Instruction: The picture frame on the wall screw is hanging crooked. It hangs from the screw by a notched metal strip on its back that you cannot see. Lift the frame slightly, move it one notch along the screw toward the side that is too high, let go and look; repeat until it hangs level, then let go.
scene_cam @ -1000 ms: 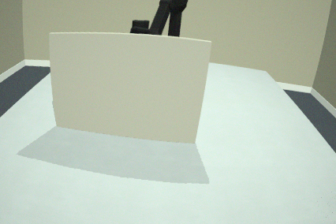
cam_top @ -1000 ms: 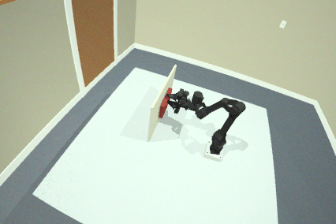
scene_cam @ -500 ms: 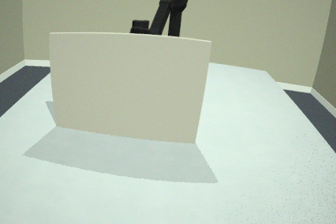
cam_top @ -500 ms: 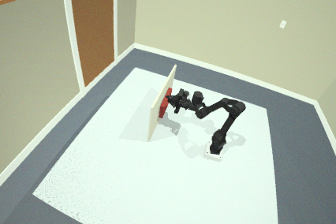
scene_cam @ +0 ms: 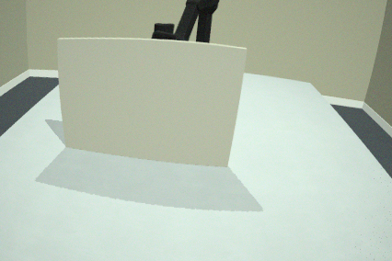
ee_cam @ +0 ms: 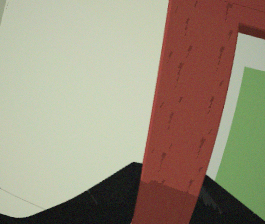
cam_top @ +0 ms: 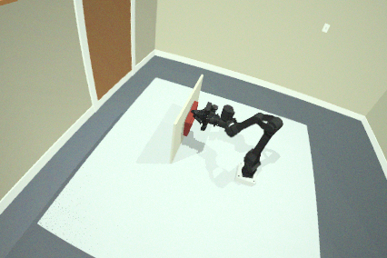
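Now: gripper tip 50 mm above the picture frame and 10 mm to the left of it. The rest, counted from my gripper tip: wall panel: 60 mm below, 20 mm to the right, 10 mm ahead.
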